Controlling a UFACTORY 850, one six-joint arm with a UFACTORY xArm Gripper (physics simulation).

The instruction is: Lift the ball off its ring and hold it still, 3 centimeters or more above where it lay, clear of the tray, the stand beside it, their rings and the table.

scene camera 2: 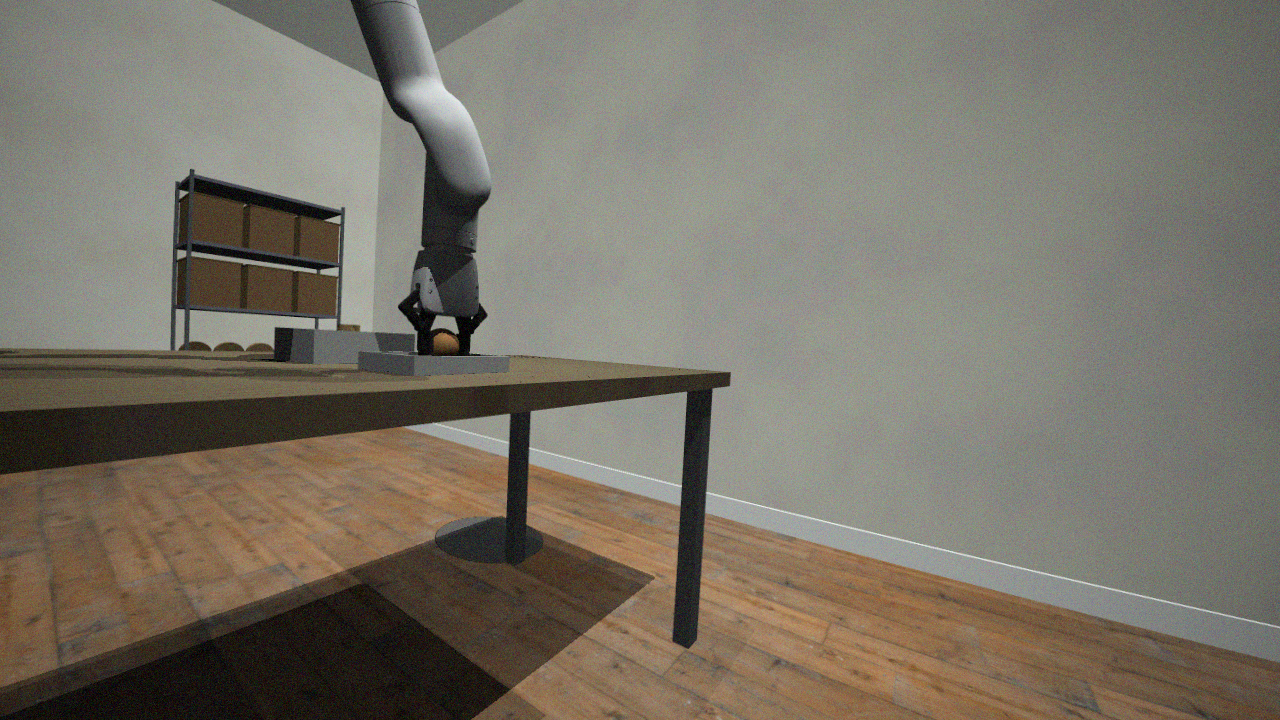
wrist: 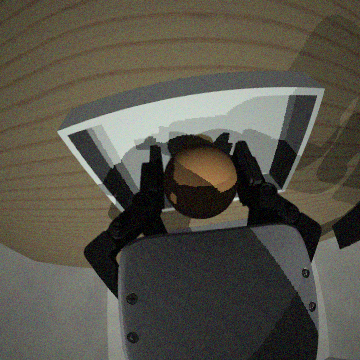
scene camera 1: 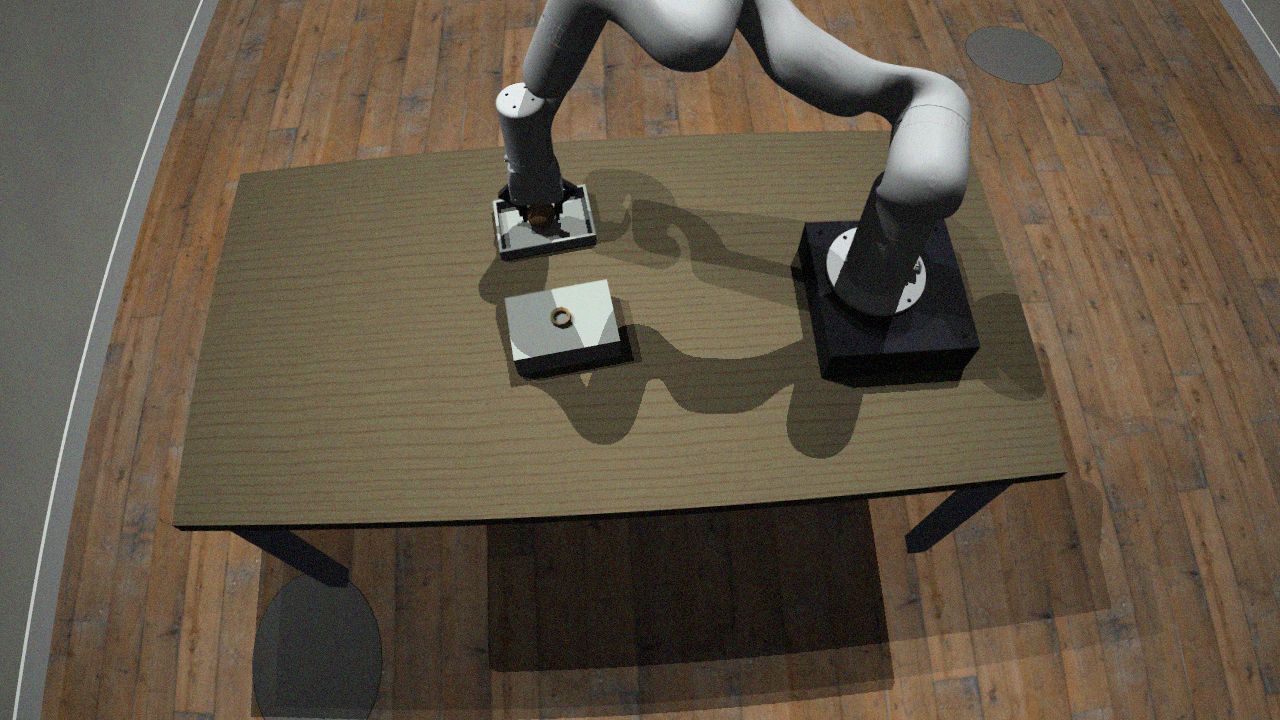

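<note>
The orange-brown ball [scene camera 1: 540, 215] [scene camera 2: 444, 342] [wrist: 201, 182] is low over the tray [scene camera 1: 547, 245] [scene camera 2: 460, 364] [wrist: 200, 84], between the fingers. My gripper [scene camera 1: 542, 220] [scene camera 2: 444, 346] [wrist: 197, 154] points down and is shut on the ball, one finger against each side. The fingertips are down near the tray's floor. No gap between ball and tray can be made out. The ring under the ball is hidden or too dark to tell. The pale-topped stand [scene camera 1: 586, 333] [scene camera 2: 344, 347] is beside the tray and bears an empty ring [scene camera 1: 553, 319].
The wooden table [scene camera 1: 358, 402] [scene camera 2: 581, 380] [wrist: 40, 60] carries everything. The arm's dark base block [scene camera 1: 895, 344] stands at the right in scene camera 1's view. A shelf rack [scene camera 2: 190, 268] with brown boxes stands against the far wall.
</note>
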